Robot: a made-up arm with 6 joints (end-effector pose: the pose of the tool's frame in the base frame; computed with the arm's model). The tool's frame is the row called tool.
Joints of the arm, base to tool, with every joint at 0 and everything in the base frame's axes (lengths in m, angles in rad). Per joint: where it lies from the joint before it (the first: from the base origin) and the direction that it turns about. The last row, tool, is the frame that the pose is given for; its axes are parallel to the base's.
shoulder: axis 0 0 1 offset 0 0 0.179
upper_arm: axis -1 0 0 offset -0.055 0.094 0.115
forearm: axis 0 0 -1 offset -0.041 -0.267 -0.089
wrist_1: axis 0 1 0 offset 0.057 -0.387 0.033
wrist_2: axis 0 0 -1 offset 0.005 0.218 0.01
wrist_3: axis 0 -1 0 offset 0.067 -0.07 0.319
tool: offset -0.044 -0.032 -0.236
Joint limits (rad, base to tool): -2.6..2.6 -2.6..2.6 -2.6..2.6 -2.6..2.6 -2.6..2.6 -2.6..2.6
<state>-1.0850 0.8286 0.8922 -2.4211 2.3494 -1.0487</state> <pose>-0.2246 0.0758 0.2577 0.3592 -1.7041 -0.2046</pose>
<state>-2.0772 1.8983 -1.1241 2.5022 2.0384 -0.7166</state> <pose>-0.0390 0.0225 0.4494 1.5020 -1.0471 -0.6608</pose>
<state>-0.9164 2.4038 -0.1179 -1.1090 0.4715 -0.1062</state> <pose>0.2885 0.3674 0.6879 -1.8721 0.1490 0.3137</pose>
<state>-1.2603 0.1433 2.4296 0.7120 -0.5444 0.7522</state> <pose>-0.3896 0.3288 0.2379 0.4016 0.5862 2.9407</pose>
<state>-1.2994 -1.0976 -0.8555 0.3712 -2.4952 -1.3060</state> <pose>-0.0225 -0.3012 0.2584 -1.5333 -0.0707 1.2468</pose>
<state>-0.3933 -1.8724 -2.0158 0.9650 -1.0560 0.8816</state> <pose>-0.0959 0.2839 0.3429 0.4901 -1.5929 2.3427</pose>
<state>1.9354 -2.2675 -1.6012 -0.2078 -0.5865 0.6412</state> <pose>-0.0542 0.0382 0.2102 -2.7617 0.1752 0.0648</pose>
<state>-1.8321 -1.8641 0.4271 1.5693 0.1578 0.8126</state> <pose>0.5080 -0.0877 -0.2289 1.8807 -0.8124 -0.7871</pose>
